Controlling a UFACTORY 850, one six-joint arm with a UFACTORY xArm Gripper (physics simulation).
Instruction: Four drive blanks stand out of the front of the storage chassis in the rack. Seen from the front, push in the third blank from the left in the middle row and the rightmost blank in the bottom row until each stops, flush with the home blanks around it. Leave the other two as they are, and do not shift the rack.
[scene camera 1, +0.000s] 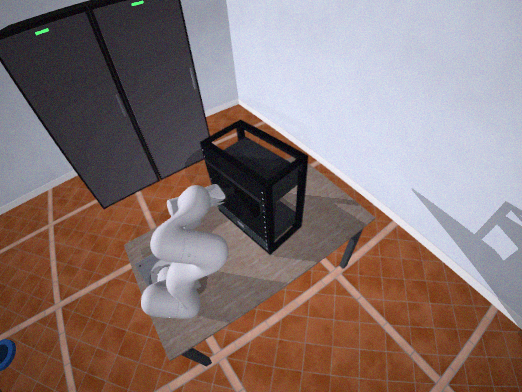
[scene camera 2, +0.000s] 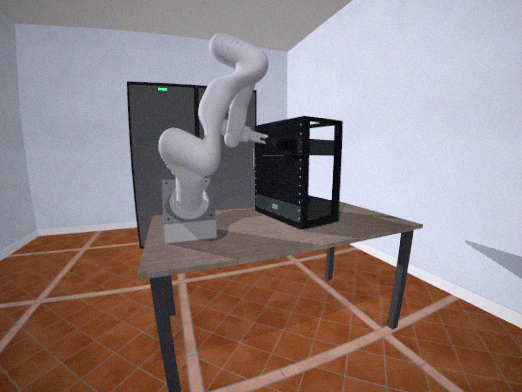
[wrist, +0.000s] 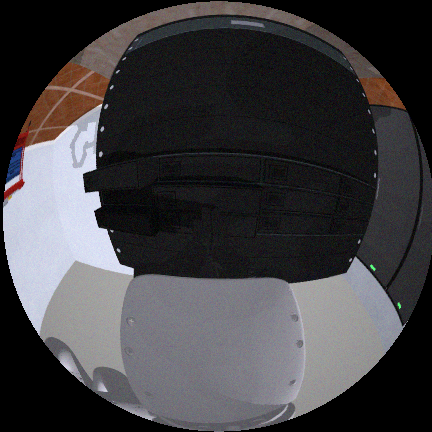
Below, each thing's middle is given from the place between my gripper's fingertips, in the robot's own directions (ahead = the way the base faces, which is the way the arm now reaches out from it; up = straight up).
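I look at the black rack (scene camera 1: 260, 177), and it is 17 cm below my hand, 16 cm ahead of it and 8 cm to the left of it.
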